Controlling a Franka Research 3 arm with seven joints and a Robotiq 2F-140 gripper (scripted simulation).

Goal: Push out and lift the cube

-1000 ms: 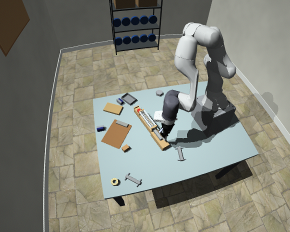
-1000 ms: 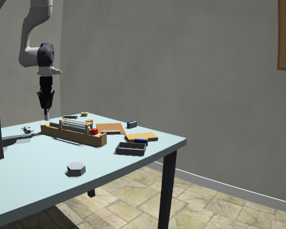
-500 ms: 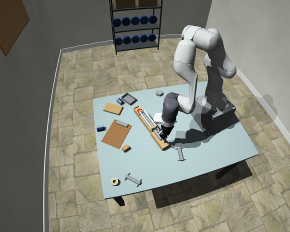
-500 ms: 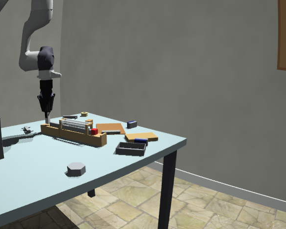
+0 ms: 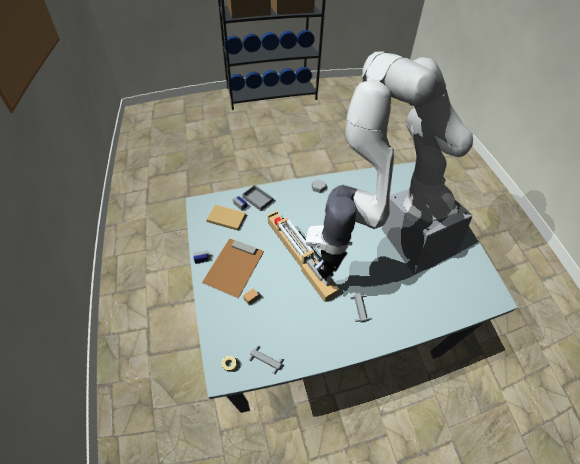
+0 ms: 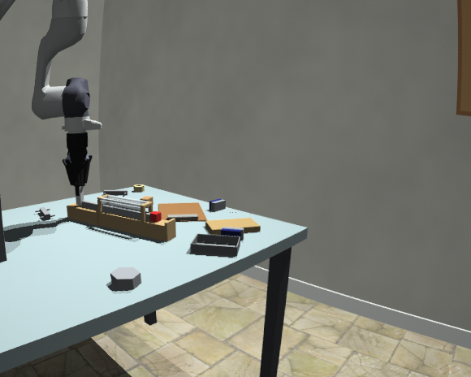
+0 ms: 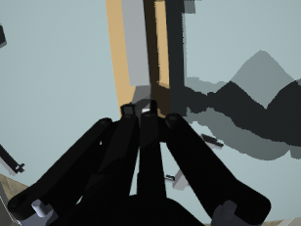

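Right now the red cube is 29 cm to the right of my hand, 15 cm ahead of it and 2 cm below it. From my hand the other things lie so: small wooden block: 28 cm ahead, 7 cm below, 2 cm to the left; grey hexagonal block: 52 cm to the right, 7 cm below, 6 cm behind; wooden channel: 19 cm to the right, 9 cm ahead, 2 cm below.
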